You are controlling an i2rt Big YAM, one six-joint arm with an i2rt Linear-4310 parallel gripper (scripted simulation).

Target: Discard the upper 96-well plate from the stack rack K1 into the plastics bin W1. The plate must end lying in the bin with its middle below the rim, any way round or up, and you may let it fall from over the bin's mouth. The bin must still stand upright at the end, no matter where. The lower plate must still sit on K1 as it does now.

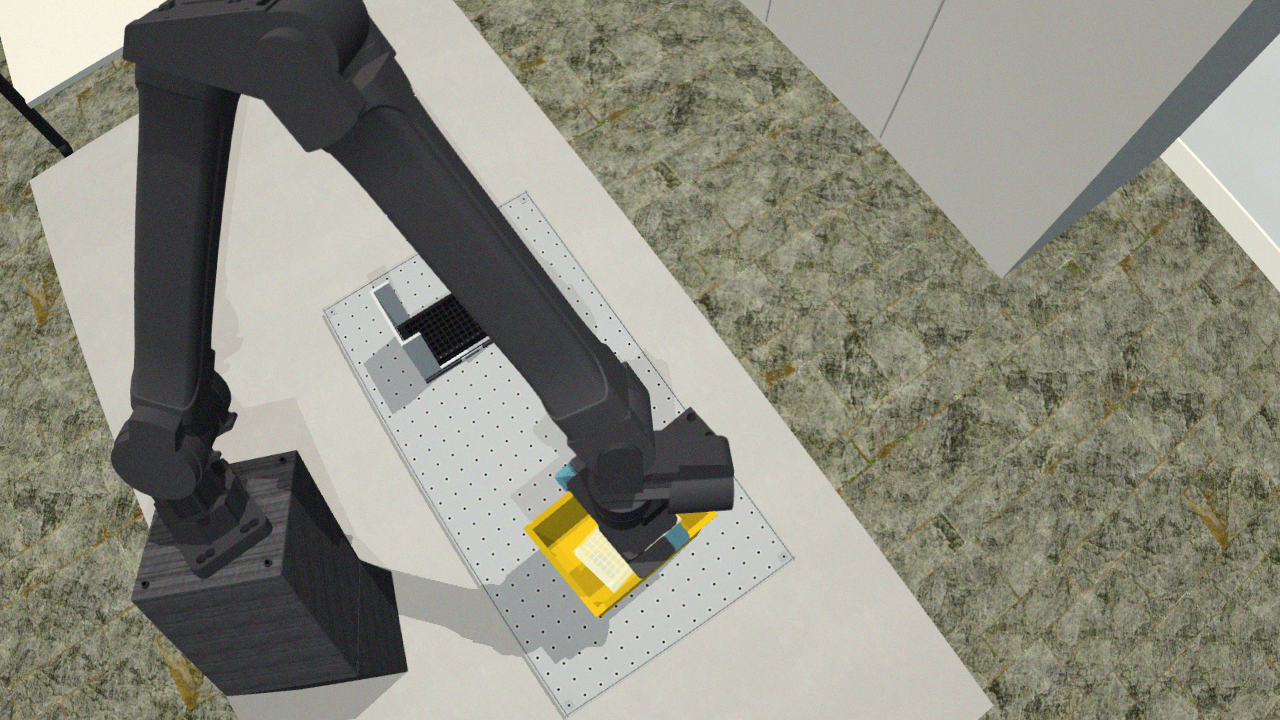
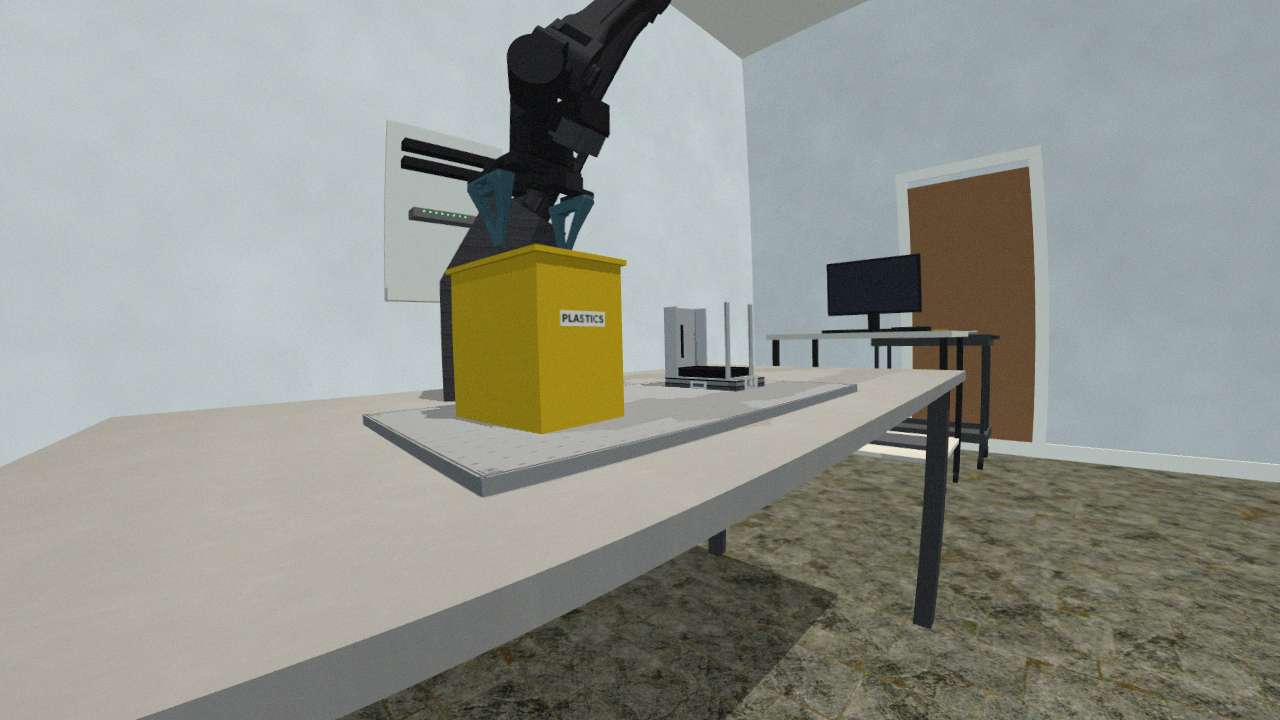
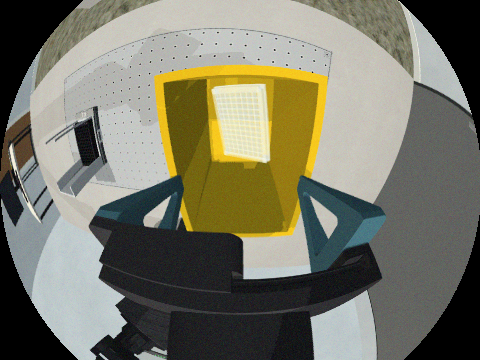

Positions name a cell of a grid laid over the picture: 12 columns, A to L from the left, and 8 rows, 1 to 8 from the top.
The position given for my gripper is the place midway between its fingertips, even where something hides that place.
In view: my gripper (image 2: F3), a yellow plastics bin W1 (image 2: F4), a white 96-well plate (image 1: F7) and a black plate (image 1: E4).
The yellow plastics bin W1 also shows in image 1 (image 1: F6) and in image 3 (image 3: F5). The white 96-well plate also shows in image 3 (image 3: F3). The black plate shows as well in image 2 (image 2: G5) and in image 3 (image 3: C4). Image 2 does not show the white 96-well plate, which is hidden by the yellow plastics bin W1.
